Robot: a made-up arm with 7 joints. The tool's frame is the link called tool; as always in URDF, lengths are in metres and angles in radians.
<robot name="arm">
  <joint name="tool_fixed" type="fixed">
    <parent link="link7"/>
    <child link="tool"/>
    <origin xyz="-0.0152 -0.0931 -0.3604" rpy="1.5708 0 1.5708"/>
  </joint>
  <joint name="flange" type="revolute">
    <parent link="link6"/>
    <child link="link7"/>
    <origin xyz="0.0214 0.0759 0.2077" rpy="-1.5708 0 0"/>
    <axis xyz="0 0 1"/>
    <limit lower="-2.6" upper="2.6" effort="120" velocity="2.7"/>
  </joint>
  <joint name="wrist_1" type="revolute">
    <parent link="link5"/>
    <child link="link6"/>
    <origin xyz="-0.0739 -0.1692 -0.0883" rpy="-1.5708 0 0"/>
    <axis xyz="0 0 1"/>
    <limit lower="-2.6" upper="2.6" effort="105" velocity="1.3"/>
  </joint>
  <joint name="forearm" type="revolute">
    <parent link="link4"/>
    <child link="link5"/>
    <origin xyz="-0.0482 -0.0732 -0.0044" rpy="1.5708 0 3.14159"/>
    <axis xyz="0 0 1"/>
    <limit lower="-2.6" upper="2.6" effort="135" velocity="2"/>
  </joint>
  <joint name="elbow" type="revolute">
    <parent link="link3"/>
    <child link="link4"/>
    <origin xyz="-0.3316 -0.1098 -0.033" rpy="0 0 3.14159"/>
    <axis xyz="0 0 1"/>
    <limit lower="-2.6" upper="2.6" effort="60" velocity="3.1"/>
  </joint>
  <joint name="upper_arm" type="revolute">
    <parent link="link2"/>
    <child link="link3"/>
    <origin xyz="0.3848 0.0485 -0.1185" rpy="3.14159 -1.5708 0"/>
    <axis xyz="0 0 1"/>
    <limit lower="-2.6" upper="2.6" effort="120" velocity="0.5"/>
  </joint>
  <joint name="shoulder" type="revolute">
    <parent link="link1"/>
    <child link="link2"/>
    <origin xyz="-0.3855 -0.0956 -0.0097" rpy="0 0 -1.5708"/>
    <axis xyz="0 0 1"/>
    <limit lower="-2.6" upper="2.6" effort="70" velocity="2.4"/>
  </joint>
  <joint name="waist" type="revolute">
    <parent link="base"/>
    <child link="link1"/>
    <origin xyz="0 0 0.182" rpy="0 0 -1.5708"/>
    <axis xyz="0 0 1"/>
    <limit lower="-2.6" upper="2.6" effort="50" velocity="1.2"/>
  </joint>
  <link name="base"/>
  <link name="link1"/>
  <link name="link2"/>
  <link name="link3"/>
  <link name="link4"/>
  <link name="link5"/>
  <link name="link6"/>
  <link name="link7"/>
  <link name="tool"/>
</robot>
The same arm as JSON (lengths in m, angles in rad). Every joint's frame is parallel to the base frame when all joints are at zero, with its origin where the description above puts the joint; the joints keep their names.
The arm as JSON. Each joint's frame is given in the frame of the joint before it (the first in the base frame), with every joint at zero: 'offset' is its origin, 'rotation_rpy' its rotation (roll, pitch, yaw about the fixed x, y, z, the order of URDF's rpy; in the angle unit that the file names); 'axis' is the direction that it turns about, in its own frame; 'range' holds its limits. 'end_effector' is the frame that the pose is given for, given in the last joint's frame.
{"length_unit": "m", "angle_unit": "rad", "chain": [{"id": "waist", "offset": [0.0, 0.0, 0.182], "rotation_rpy": [0.0, 0.0, 0.0], "axis": "+z", "range": [-2.6, 2.6]}, {"id": "shoulder", "offset": [-0.0956, 0.3855, -0.0097], "rotation_rpy": [0.0, 0.0, 0.0], "axis": "+z", "range": [-2.6, 2.6]}, {"id": "upper_arm", "offset": [-0.3848, -0.0485, -0.1185], "rotation_rpy": [0.0, 0.0, 0.0], "axis": "-x", "range": [-2.6, 2.6]}, {"id": "elbow", "offset": [0.033, -0.1098, -0.3316], "rotation_rpy": [0.0, 0.0, 0.0], "axis": "-x", "range": [-2.6, 2.6]}, {"id": "forearm", "offset": [0.0044, 0.0732, 0.0482], "rotation_rpy": [0.0, 0.0, 0.0], "axis": "-y", "range": [-2.6, 2.6]}, {"id": "wrist_1", "offset": [0.1692, 0.0883, -0.0739], "rotation_rpy": [0.0, 0.0, 0.0], "axis": "-x", "range": [-2.6, 2.6]}, {"id": "flange", "offset": [-0.2077, 0.0759, 0.0214], "rotation_rpy": [0.0, 0.0, 0.0], "axis": "+y", "range": [-2.6, 2.6]}], "end_effector": {"offset": [-0.0931, -0.3604, -0.0152], "rotation_rpy": [0.0, 0.0, 0.0]}}
